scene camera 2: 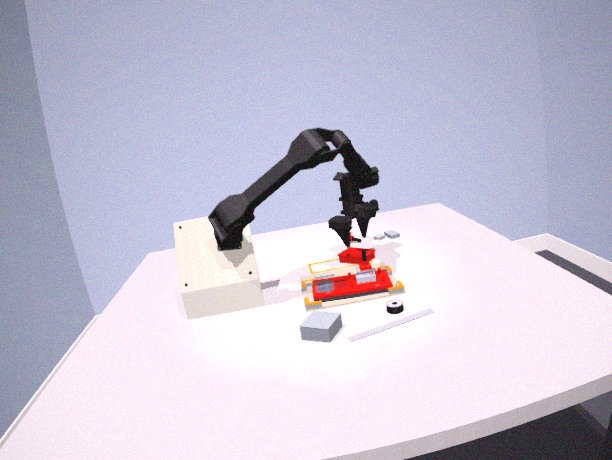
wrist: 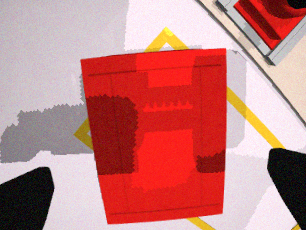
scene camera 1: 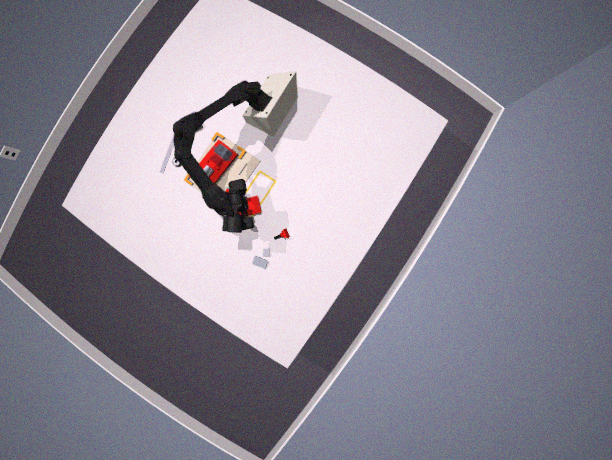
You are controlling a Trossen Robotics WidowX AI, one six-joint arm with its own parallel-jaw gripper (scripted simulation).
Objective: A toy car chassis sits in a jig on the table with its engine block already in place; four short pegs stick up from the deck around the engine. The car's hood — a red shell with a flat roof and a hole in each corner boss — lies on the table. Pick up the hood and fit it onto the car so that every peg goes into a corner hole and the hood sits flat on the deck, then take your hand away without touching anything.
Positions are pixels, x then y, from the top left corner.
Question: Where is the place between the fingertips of my gripper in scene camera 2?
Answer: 356, 242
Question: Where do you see a red hood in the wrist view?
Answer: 158, 118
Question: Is my gripper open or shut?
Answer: Open.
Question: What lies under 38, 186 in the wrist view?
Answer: My gripper.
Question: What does my gripper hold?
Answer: Nothing.
